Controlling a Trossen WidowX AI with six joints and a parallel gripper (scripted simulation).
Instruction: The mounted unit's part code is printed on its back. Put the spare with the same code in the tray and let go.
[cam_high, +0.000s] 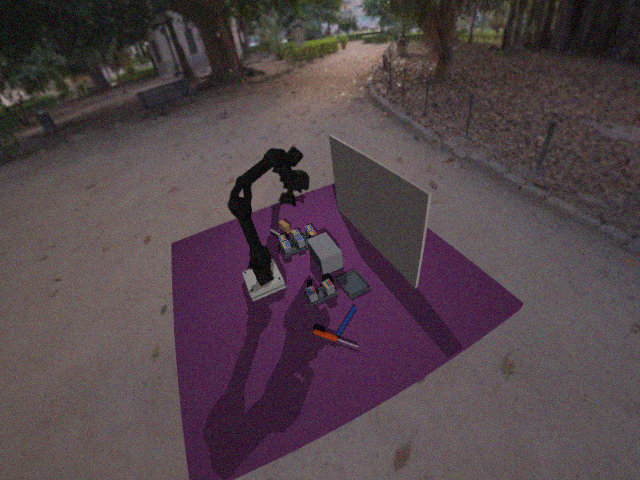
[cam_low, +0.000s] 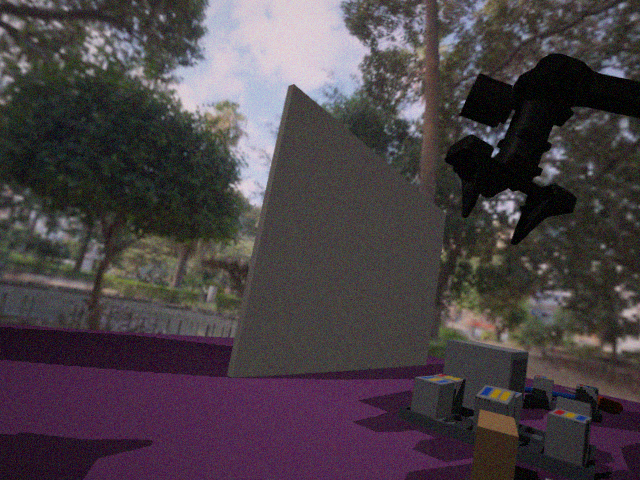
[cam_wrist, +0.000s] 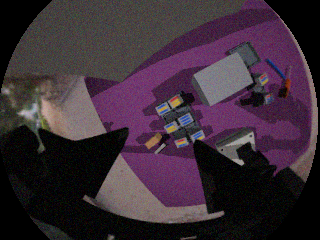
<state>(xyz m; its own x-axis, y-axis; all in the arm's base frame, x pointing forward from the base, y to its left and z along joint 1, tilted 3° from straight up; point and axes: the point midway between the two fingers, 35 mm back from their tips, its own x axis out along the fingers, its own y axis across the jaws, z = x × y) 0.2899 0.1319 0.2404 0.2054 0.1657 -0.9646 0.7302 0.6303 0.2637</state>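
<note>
Now: the grey spare block 220 mm below my gripper tip, 30 mm ahead of it and 20 mm to the right of it. From my gripper tip the other things lie so: tan block 240 mm below, 170 mm to the left, 50 mm behind; grey mounted unit 210 mm below, 170 mm to the right; tall grey panel 250 mm ahead, 210 mm to the right, 40 mm below.
</note>
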